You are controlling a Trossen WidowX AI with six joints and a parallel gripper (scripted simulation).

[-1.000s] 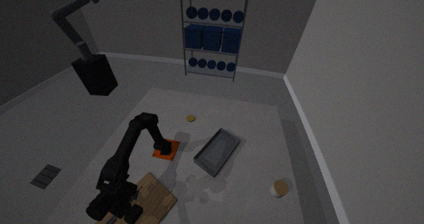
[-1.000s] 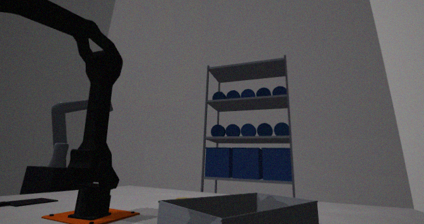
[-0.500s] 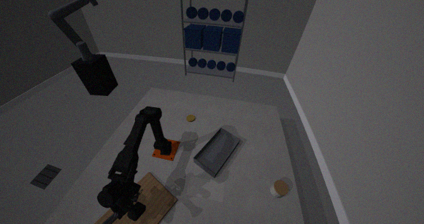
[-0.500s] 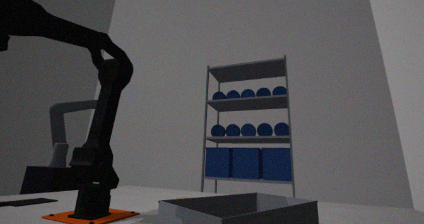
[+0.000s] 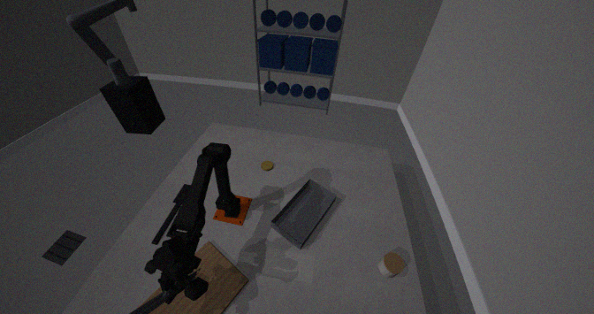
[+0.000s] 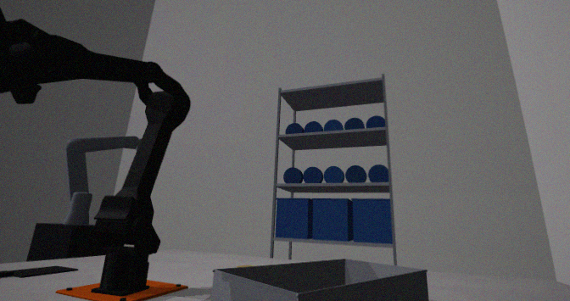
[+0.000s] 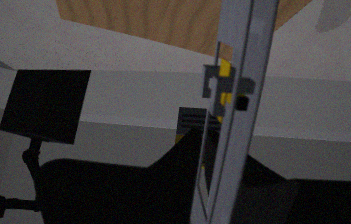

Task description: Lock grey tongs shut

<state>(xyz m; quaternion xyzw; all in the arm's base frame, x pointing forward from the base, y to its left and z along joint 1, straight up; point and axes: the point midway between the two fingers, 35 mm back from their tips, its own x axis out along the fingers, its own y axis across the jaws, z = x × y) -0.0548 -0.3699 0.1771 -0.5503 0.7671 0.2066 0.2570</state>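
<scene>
My gripper tip is now 5 cm to the right of the yellow piece and 2 cm short of it. Round my gripper tip: wooden board (15 cm below, 3 cm to the left); then black spatula (39 cm to the left, 22 cm behind, 16 cm below); then grey roasting tin (41 cm to the left, 41 cm ahead, 13 cm below).
</scene>
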